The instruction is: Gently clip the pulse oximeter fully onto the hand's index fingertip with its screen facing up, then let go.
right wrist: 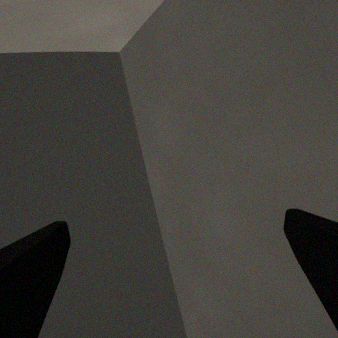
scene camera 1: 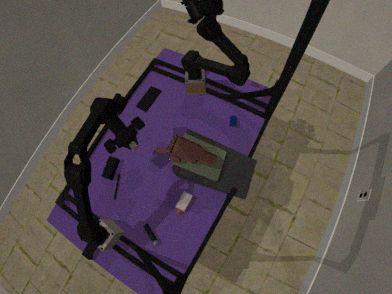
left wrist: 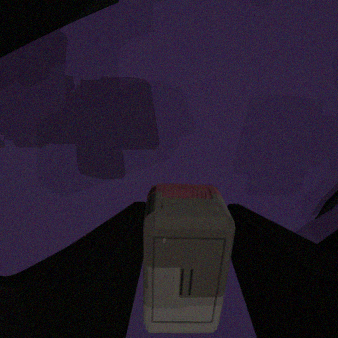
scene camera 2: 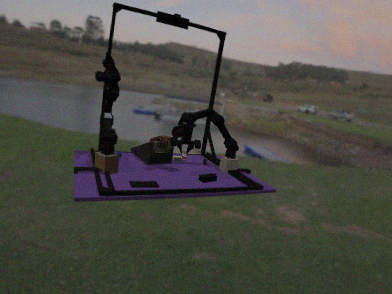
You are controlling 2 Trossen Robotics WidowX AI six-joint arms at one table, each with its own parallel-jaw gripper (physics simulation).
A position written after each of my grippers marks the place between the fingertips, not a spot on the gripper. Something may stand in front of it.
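Note:
There's a pulse oximeter (left wrist: 188, 231) here, though in the right wrist view it's out of frame, and there's a grey slab (left wrist: 27, 27) too. You'd find my left gripper (scene camera 1: 134, 146) in the scene as well, and the same left gripper (left wrist: 185, 213) is visible from its own wrist. My right gripper (right wrist: 177, 226) is open and holds nothing.

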